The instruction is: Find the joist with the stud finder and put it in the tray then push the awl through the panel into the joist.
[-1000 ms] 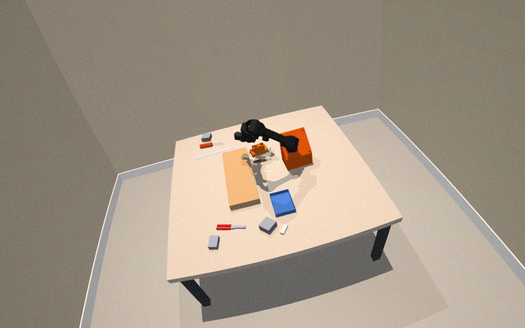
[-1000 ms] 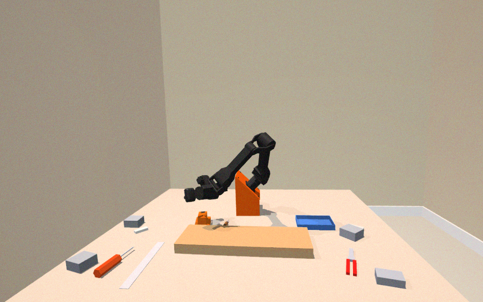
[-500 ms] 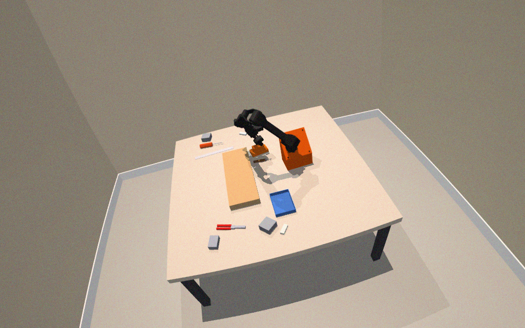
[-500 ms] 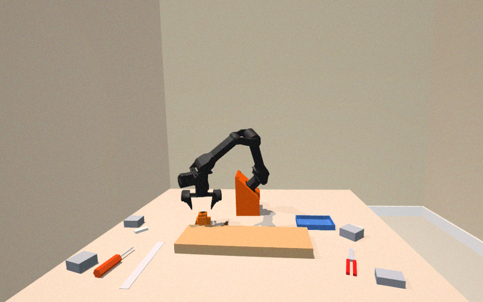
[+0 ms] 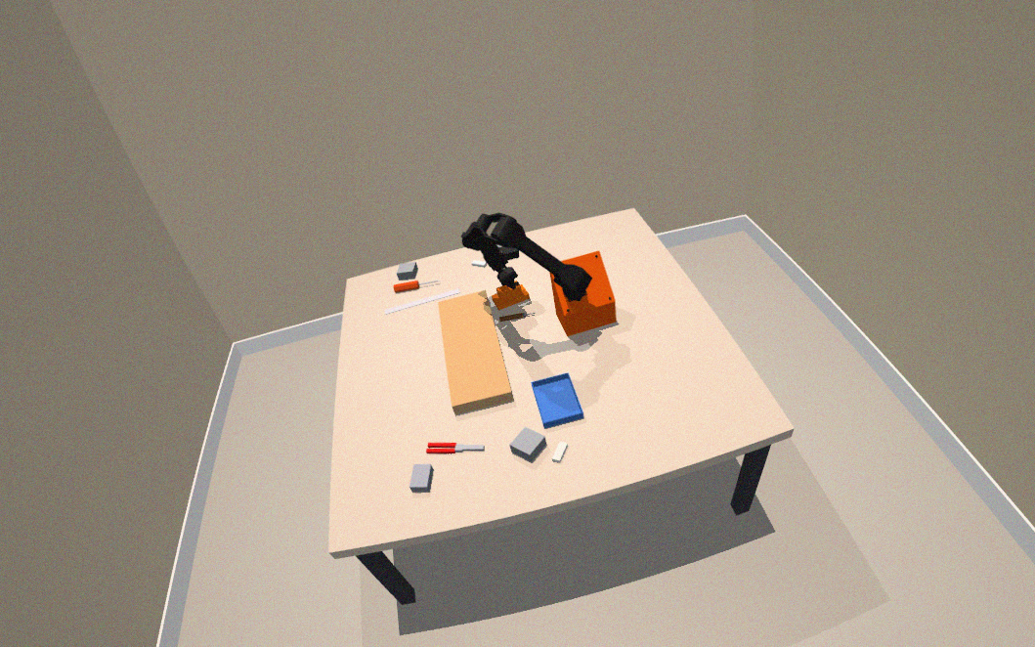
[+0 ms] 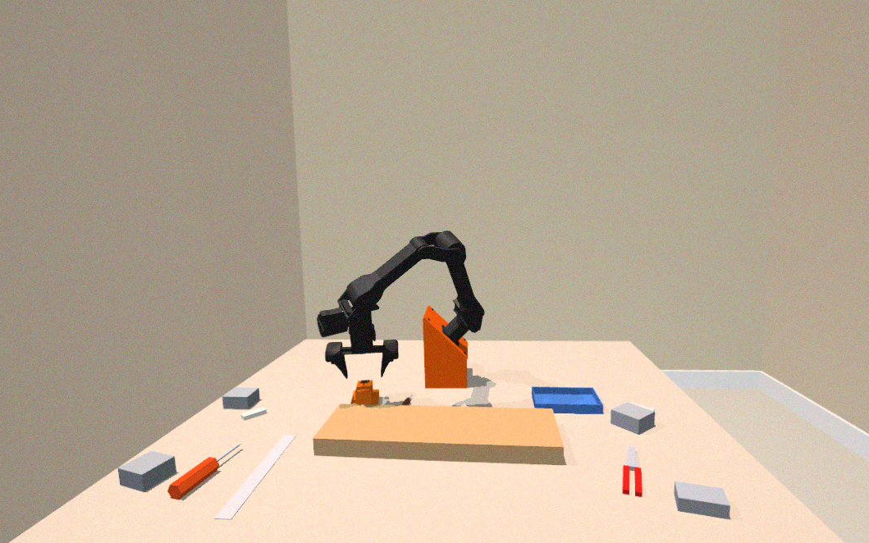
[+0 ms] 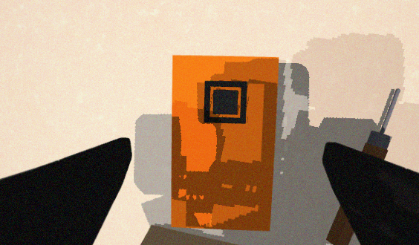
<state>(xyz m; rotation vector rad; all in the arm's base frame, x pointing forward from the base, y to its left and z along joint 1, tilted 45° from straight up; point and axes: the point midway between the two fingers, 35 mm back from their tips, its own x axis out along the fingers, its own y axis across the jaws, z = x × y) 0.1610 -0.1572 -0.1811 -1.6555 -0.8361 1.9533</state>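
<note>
Right now my gripper tip is 1 cm past the stud finder and 3 cm above it. Also, from my gripper tip: blue tray: 5 cm ahead, 53 cm to the left, 6 cm below; awl: 1 cm ahead, 11 cm to the left, 7 cm below; white ruler: 31 cm ahead, 17 cm to the right, 8 cm below.
</note>
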